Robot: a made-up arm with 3 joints. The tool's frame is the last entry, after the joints. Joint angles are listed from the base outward. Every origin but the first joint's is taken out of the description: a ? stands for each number. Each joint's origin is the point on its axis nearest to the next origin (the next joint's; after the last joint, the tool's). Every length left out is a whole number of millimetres.
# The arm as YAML. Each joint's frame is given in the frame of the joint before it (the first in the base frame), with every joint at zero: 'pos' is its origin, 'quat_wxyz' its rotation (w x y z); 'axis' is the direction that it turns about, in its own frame. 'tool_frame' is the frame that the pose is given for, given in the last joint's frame.
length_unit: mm
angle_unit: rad
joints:
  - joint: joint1
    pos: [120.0, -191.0, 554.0]
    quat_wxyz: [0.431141, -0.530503, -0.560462, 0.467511]
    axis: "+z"
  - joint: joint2
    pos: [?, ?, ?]
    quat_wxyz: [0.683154, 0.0, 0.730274, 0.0]
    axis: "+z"
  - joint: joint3
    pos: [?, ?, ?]
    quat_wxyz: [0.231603, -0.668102, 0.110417, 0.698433]
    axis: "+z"
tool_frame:
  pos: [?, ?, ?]
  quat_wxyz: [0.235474, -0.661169, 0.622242, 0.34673]
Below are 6 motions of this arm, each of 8 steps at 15 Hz.
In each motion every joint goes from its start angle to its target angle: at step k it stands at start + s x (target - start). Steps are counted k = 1, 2, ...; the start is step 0. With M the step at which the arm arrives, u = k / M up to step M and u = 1 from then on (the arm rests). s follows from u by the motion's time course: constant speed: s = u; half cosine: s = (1 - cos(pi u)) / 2; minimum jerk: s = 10 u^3 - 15 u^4 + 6 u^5.
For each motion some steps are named. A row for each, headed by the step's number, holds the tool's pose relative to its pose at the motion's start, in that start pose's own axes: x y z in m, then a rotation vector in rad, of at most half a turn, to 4 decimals.
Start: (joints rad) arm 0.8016 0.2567 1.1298
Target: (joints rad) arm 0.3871 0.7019 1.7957
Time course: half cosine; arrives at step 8
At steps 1, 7, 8:
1: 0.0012 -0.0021 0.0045 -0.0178 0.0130 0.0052
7: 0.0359 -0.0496 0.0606 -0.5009 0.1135 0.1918
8: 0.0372 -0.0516 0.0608 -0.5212 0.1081 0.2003

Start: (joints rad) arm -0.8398 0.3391 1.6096
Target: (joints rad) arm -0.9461 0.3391 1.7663
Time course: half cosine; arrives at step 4
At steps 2, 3, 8:
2: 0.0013 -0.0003 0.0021 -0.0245 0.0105 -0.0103
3: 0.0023 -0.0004 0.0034 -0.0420 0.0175 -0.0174
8: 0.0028 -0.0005 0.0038 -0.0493 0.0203 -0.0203

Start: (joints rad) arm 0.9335 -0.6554 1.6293
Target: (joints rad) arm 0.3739 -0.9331 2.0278
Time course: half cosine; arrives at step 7
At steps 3, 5, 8:
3: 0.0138 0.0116 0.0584 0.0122 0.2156 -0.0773
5: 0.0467 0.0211 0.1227 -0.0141 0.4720 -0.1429
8: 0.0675 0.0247 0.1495 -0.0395 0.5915 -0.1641

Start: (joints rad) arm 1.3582 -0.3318 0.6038
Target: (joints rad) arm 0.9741 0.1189 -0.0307
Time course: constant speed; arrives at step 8
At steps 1, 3, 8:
1: 0.0070 -0.0235 0.0167 0.0865 0.0573 0.0769
3: 0.0279 -0.0713 0.0413 0.2708 0.1696 0.2250
8: 0.1061 -0.1775 0.0477 0.7857 0.4383 0.5579

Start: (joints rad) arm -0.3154 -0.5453 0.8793
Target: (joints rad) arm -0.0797 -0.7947 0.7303
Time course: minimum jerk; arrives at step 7
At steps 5, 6, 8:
5: -0.0065 0.0079 -0.0982 0.0397 -0.2990 -0.0079
6: -0.0050 0.0077 -0.1125 0.0443 -0.3428 -0.0039
8: -0.0046 0.0076 -0.1153 0.0452 -0.3513 -0.0030

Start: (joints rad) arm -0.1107 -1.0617 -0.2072
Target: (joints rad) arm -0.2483 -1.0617 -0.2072
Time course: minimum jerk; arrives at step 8
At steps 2, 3, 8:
2: 0.0006 0.0028 -0.0002 0.0091 -0.0026 -0.0106
3: 0.0016 0.0075 -0.0005 0.0243 -0.0068 -0.0283
8: 0.0067 0.0272 -0.0008 0.0882 -0.0247 -0.1027

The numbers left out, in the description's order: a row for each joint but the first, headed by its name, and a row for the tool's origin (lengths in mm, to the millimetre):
joint2: 79.0 31.0 0.0
joint3: -179.0 27.0 0.0
tool: 18.0 184.0 0.0

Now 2 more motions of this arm.
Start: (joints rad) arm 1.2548 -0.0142 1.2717
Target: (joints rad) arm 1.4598 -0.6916 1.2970
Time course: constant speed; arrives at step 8
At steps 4, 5, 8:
4: -0.0088 0.0837 -0.0568 0.1387 -0.1659 -0.2906
5: -0.0059 0.1050 -0.0704 0.1745 -0.2112 -0.3603
8: 0.0145 0.1672 -0.1085 0.2857 -0.3555 -0.5609

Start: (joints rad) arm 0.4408 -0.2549 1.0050
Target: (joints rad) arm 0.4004 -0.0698 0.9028
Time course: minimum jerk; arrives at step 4
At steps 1, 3, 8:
1: 0.0016 -0.0053 0.0040 0.0008 0.0120 0.0198
3: 0.0187 -0.0444 0.0339 0.0110 0.1072 0.1705
8: 0.0215 -0.0493 0.0377 0.0128 0.1201 0.1900

